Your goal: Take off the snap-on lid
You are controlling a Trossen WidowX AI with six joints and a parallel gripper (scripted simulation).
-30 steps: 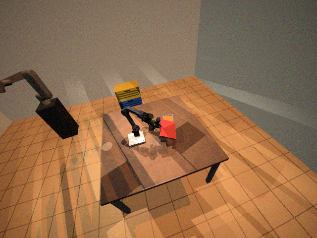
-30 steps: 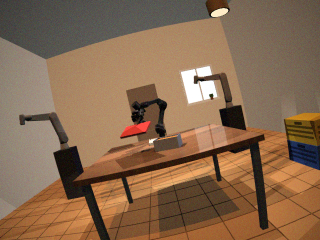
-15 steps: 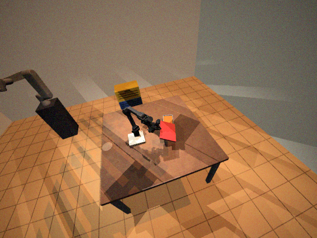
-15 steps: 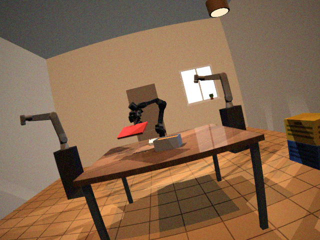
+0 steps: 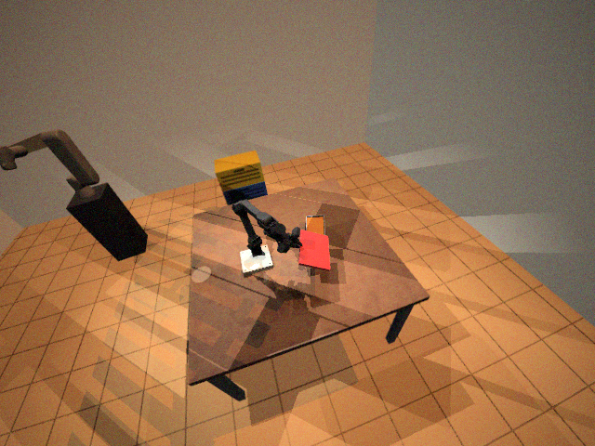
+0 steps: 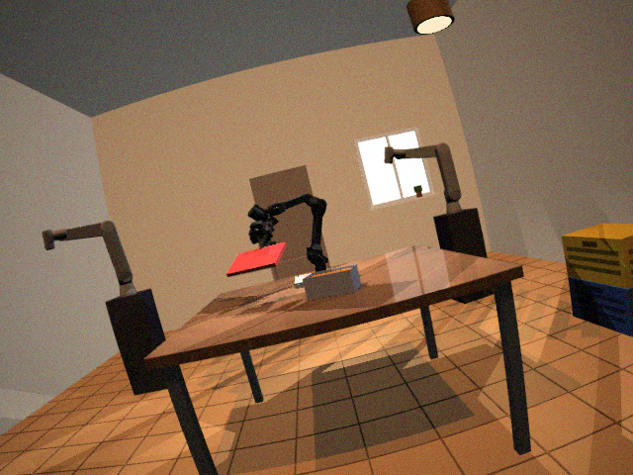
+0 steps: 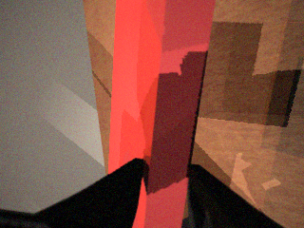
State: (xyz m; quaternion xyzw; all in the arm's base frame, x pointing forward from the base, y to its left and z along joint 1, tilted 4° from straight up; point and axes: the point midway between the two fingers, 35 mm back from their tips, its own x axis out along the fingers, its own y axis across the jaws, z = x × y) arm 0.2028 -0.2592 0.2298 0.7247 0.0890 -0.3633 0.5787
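Now: the red lid 70 mm ahead of my gripper tip, 30 mm to the right of it and 30 mm below it. The rest, counted from my gripper tip: grey storage box (250 mm to the left, 200 mm ahead, 190 mm below).
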